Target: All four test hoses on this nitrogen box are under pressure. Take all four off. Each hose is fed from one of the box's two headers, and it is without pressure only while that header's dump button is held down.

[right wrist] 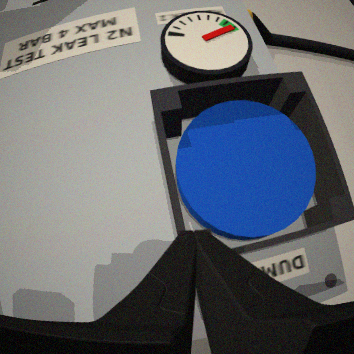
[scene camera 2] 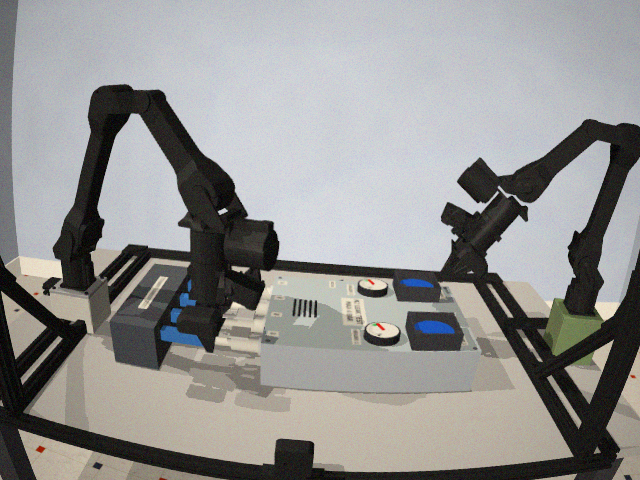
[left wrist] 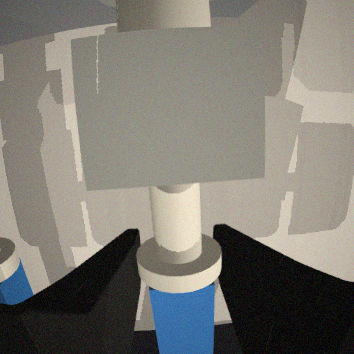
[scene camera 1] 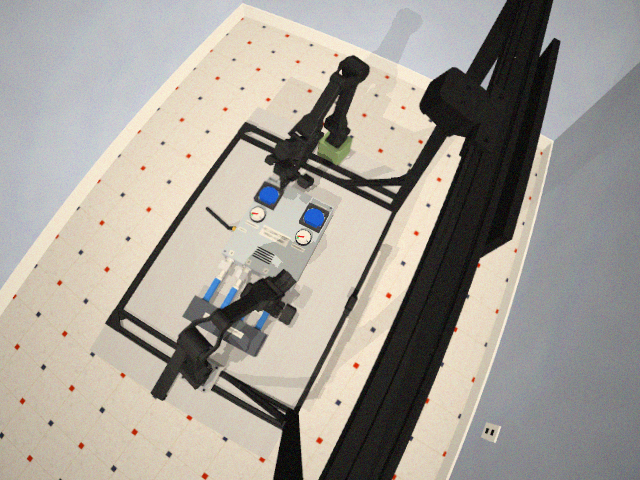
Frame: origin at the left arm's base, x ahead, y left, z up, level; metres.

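Seen in the pictures: left gripper, fingertip midpoint: (scene camera 2: 211,347) (left wrist: 176,238); right gripper, fingertip midpoint: (right wrist: 192,241) (scene camera 2: 438,280) (scene camera 1: 281,189); left arm's base at its link origin: (scene camera 2: 78,283) (scene camera 1: 199,372); right arm's base at its link origin: (scene camera 2: 578,309) (scene camera 1: 335,139).
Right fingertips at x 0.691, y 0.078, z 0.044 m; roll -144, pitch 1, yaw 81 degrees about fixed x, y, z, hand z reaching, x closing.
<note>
Pixels of each thing's top centre, then the offset from my right fingertips to it. "*": a spot on its surface instead.
- end hose at a spot on its surface: (left wrist: 182,320) * dz -0.059, dx -0.402, dy -0.169 m
- button's gauge at a spot on its surface: (right wrist: 206,42) * dz -0.029, dx -0.114, dy +0.034 m
- thin black rod at a spot on its surface: (scene camera 1: 218,218) * dz -0.111, dx -0.182, dy +0.184 m
The grey nitrogen box (scene camera 1: 245,243) (scene camera 2: 361,367) (right wrist: 90,150) carries two blue dump buttons, one at upper left (scene camera 1: 268,195) (scene camera 2: 416,283) (right wrist: 245,170) and one farther right (scene camera 1: 313,217) (scene camera 2: 434,327). Blue hoses with white fittings run to its lower edge; two of them (scene camera 1: 211,289) (scene camera 1: 229,298) show beside the arm. My left gripper (left wrist: 176,238) is shut on the end hose (scene camera 1: 262,319) (scene camera 2: 180,336) (left wrist: 182,320), nearest in scene camera 2. My right gripper (right wrist: 192,241) (scene camera 2: 445,271) is shut and empty, its tips at the upper-left button's housing rim. That button's gauge (right wrist: 206,42) reads green.
A dark hose block (scene camera 1: 193,308) (scene camera 2: 135,335) stands opposite the box. The other gauge (scene camera 1: 303,237) (scene camera 2: 382,332) has its needle toward the green mark. A thin black rod (scene camera 1: 218,218) sticks out beside the box. A black frame (scene camera 1: 178,214) surrounds the work area.
</note>
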